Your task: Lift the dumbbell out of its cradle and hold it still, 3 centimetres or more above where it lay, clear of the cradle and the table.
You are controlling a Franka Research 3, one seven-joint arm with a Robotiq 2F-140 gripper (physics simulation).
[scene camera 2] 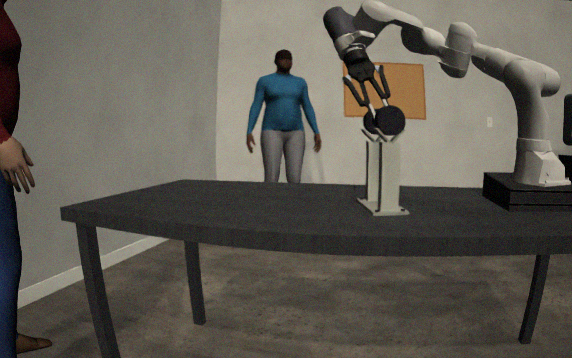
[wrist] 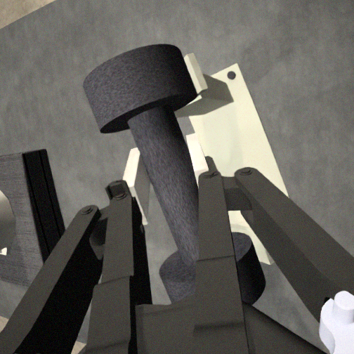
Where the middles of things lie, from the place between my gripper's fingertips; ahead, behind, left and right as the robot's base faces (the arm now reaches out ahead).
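Dark dumbbell [scene camera 2: 390,120]: 10 mm above my hand, 20 mm to the right of it. Pale cradle [scene camera 2: 382,158]: 120 mm below my hand, 10 mm ahead of it and 20 mm to the right of it.
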